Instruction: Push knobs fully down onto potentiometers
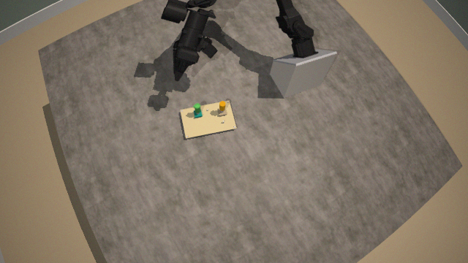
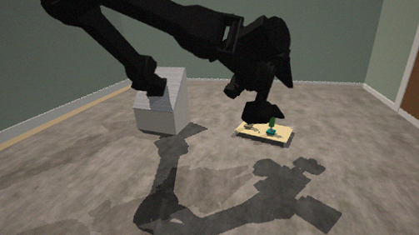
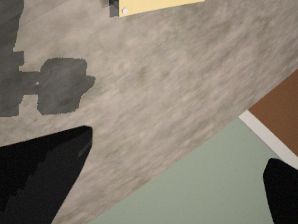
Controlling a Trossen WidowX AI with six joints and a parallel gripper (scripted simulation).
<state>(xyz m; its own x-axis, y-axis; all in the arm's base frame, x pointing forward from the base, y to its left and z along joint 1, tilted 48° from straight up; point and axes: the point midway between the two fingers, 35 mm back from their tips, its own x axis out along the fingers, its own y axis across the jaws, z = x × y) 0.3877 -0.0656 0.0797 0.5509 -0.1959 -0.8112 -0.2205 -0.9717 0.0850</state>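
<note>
My gripper tip is 110 mm to the right of the orange knob, 100 mm past it and 90 mm above it. From my gripper tip the other things lie so: green knob: 90 mm below, 80 mm to the left, 30 mm behind.
</note>
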